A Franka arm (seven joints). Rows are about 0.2 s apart.
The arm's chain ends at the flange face. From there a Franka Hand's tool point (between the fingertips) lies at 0.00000 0.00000 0.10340 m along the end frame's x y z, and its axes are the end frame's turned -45 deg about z.
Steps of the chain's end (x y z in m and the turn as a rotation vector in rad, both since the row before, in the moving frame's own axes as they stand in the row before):
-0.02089, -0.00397, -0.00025, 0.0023, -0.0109, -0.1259
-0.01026, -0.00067, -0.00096, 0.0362, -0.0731, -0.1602
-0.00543, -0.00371, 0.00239, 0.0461, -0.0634, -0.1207
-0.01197, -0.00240, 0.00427, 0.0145, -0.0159, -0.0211
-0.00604, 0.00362, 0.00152, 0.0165, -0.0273, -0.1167
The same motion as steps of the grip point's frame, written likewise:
-0.01265, -0.01850, -0.00026, 0.0093, -0.0061, -0.1259
-0.01010, -0.01546, -0.00130, 0.0773, -0.0261, -0.1602
-0.00296, -0.01437, 0.00207, 0.0774, -0.0122, -0.1207
-0.00689, -0.01238, 0.00425, 0.0215, -0.0010, -0.0211
-0.00781, -0.00486, 0.00147, 0.0310, -0.0076, -0.1167

